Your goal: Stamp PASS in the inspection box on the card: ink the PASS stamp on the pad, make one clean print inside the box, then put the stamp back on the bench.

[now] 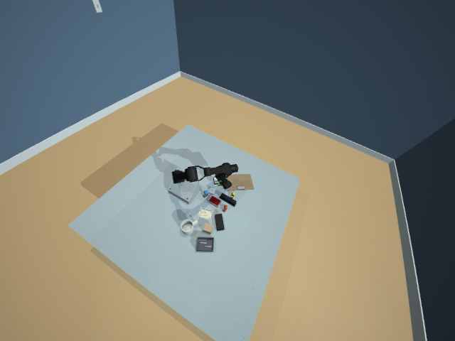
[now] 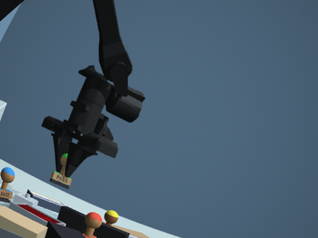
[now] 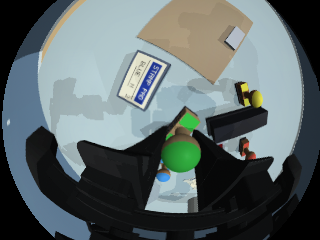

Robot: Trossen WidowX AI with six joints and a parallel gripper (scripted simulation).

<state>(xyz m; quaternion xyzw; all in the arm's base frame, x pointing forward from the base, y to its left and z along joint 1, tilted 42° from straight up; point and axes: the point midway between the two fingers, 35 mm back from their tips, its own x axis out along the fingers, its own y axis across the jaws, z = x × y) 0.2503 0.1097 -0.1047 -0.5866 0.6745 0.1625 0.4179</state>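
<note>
Right now my gripper tip is 130 mm short of the yellow-knobbed stamp and 70 mm above it. Round my gripper tip: green-topped pass stamp: right at my gripper tip; long black block: 110 mm ahead, 50 mm to the right, 80 mm below; blue date stamp: 60 mm behind, 120 mm to the right, 70 mm below.
</note>
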